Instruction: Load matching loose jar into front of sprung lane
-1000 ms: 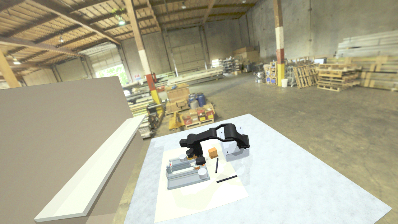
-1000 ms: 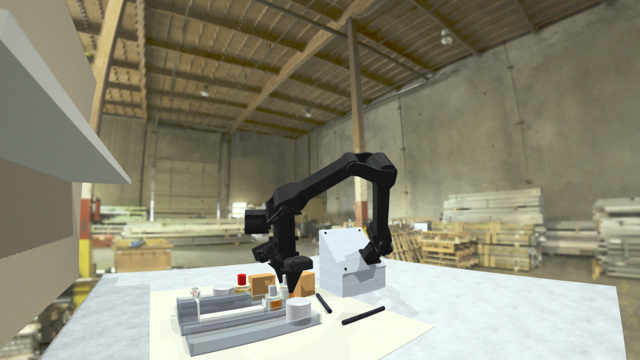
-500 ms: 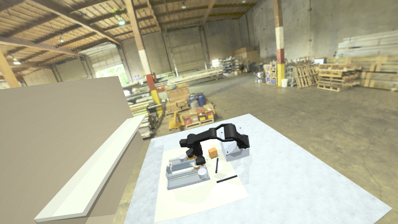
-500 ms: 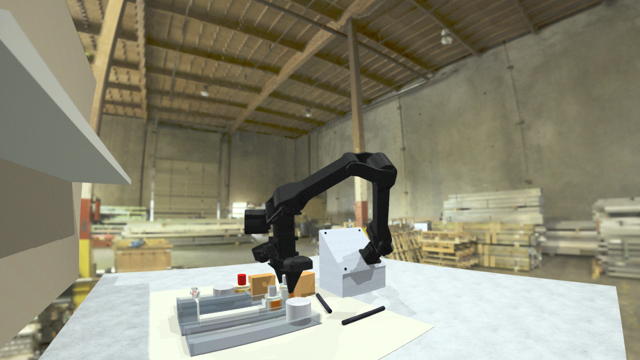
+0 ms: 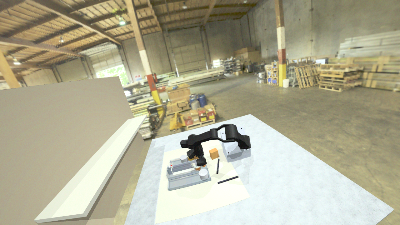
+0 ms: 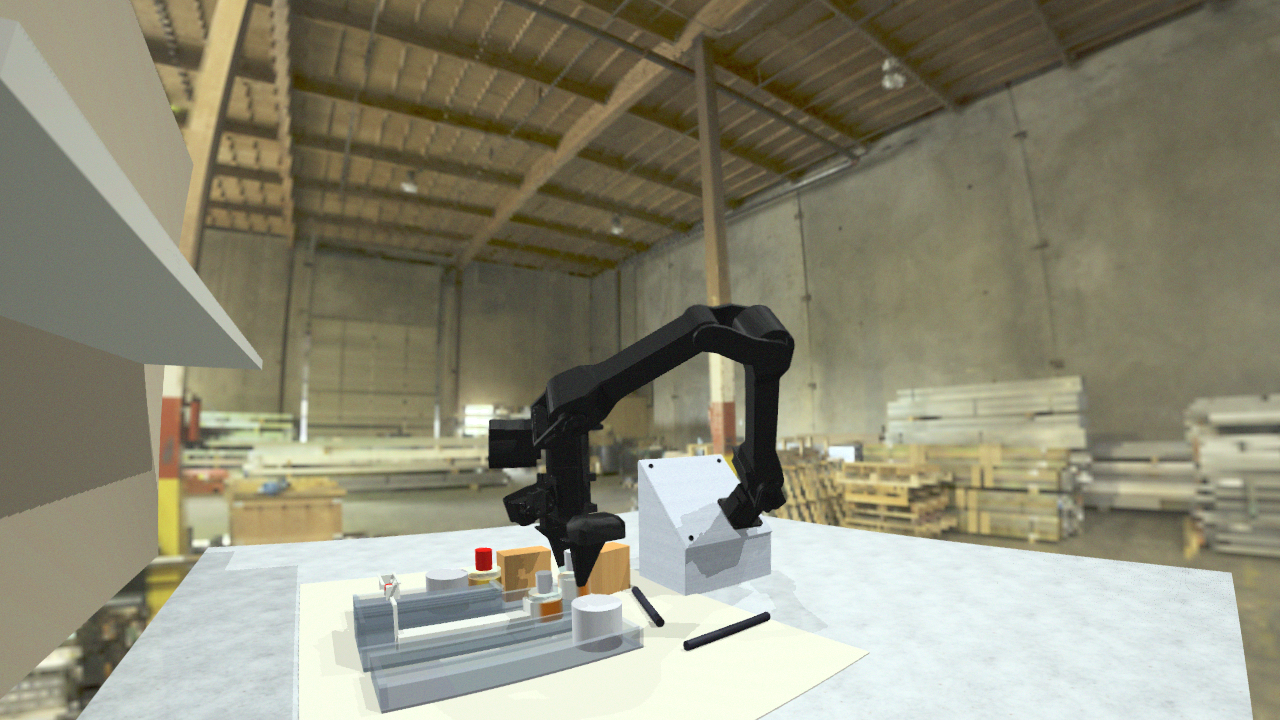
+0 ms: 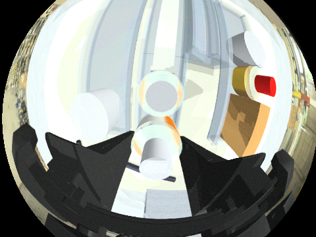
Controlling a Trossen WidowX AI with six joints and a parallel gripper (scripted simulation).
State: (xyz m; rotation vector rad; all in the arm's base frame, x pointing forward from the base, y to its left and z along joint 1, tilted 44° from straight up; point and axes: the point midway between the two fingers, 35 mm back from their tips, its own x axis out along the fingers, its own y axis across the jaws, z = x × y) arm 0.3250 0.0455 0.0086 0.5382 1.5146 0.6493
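Now: gripper tip 30 mm short of the brown box, 130 mm to the left of it and 20 mm above it. Also, from my gripper tip: white pusher plate: 150 mm ahead, 20 mm to the right, 10 mm below; then grey lane rack: 150 mm ahead, 10 mm to the right, 40 mm below.
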